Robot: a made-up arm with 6 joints.
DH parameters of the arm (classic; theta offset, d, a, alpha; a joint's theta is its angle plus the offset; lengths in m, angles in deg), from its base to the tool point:
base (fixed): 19.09 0 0.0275 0
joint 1: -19.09 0.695 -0.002 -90
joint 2: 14.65 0 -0.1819 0
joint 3: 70.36 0.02 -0.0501 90
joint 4: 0 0.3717 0.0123 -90
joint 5: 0 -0.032 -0.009 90
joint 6: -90 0.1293 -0.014 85
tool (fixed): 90 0.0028 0 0
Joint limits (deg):
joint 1: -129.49..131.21
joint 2: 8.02..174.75
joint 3: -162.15..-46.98
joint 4: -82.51..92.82
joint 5: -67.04..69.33
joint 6: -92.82..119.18
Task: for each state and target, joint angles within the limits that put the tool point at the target. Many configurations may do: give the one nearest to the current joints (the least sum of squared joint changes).
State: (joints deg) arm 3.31 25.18 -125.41 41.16 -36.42 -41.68
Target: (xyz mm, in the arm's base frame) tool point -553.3 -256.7 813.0
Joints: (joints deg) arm 21.40 8.02 -162.15 25.78 -50.21 -39.56
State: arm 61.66 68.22 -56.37 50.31 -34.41 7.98
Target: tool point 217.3 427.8 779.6
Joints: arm 71.68 73.23 -46.98 53.67 -35.02 8.04
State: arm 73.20 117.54 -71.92 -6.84 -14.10 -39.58
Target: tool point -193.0 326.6 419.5
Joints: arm 124.60 112.94 -46.98 -2.80 1.10 -40.14
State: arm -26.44 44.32 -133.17 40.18 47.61 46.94
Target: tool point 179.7 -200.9 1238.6
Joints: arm -62.54 61.85 -113.19 25.76 49.26 48.54
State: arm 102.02 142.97 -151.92 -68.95 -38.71 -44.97
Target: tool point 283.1 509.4 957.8
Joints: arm 51.40 150.06 -159.95 -66.80 -67.04 -41.22
